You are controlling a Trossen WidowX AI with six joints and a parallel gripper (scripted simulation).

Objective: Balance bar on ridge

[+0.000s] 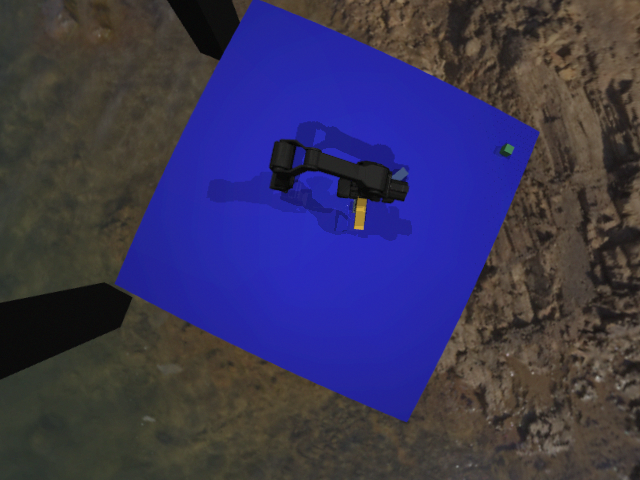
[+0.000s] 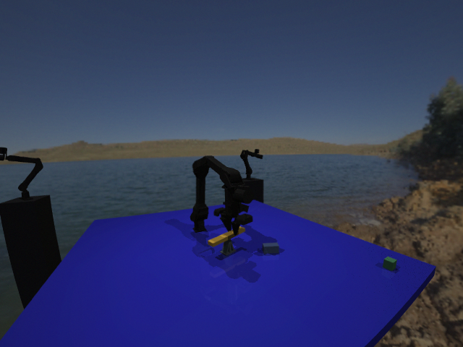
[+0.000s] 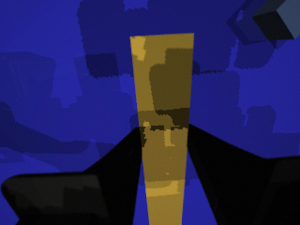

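My gripper tip is now 1 cm short of the yellow bar and 3 cm to the left of it. Also, from my gripper tip: light blue block: 10 cm ahead, 13 cm to the left, 6 cm below; then small green cube: 45 cm ahead, 43 cm to the left, 6 cm below.
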